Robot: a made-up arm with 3 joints. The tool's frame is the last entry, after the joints. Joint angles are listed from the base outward. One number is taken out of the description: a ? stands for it. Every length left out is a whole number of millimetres.
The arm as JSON. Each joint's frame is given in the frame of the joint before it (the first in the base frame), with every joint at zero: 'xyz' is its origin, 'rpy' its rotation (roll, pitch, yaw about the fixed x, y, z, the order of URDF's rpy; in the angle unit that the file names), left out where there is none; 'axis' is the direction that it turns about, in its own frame. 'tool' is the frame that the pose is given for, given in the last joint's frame.
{
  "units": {
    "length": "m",
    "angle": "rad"
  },
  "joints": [
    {
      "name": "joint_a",
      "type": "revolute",
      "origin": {
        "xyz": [
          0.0,
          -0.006,
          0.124
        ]
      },
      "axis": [
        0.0,
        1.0,
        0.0
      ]
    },
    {
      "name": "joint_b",
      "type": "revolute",
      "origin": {
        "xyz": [
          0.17,
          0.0,
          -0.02
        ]
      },
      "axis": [
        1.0,
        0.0,
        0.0
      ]
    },
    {
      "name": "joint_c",
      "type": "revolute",
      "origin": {
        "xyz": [
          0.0,
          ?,
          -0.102
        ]
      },
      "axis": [
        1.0,
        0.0,
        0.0
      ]
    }
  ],
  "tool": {
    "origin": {
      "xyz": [
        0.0,
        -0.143,
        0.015
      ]
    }
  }
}
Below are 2 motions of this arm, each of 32 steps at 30 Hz.
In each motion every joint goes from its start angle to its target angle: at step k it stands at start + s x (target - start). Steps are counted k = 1, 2, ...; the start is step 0. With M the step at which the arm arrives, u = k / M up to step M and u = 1 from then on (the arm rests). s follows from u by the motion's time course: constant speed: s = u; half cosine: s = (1 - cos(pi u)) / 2; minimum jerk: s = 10 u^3 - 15 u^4 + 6 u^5.
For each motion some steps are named. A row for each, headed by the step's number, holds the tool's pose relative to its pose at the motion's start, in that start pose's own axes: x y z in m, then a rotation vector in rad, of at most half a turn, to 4 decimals.
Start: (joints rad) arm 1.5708 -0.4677 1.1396
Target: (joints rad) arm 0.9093 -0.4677 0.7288
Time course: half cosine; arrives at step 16
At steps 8, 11, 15, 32:
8: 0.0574 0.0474 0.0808 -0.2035 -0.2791 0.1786
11: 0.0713 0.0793 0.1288 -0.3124 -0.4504 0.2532
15: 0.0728 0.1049 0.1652 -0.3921 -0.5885 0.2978
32: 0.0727 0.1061 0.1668 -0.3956 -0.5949 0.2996

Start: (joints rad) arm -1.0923 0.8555 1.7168
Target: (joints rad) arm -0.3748 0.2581 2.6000
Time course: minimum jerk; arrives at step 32
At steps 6, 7, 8, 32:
6: -0.0038 -0.0057 0.0063 0.0139 -0.0296 -0.0187
7: -0.0059 -0.0084 0.0095 0.0210 -0.0446 -0.0279
8: -0.0086 -0.0118 0.0134 0.0296 -0.0631 -0.0391
32: -0.1396 -0.0641 0.1009 0.2734 -0.6554 -0.2977

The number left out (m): 0.096
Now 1 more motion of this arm.
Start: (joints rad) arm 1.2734 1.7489 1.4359
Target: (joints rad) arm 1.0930 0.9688 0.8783
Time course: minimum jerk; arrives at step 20
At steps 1, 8, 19, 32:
1: 0.0000 -0.0001 0.0003 -0.0015 0.0002 0.0000
8: -0.0004 -0.0055 0.0728 -0.4245 0.0569 0.0097
19: 0.0224 0.0719 0.1882 -1.3323 0.1576 0.1137
32: 0.0224 0.0721 0.1883 -1.3338 0.1577 0.1139

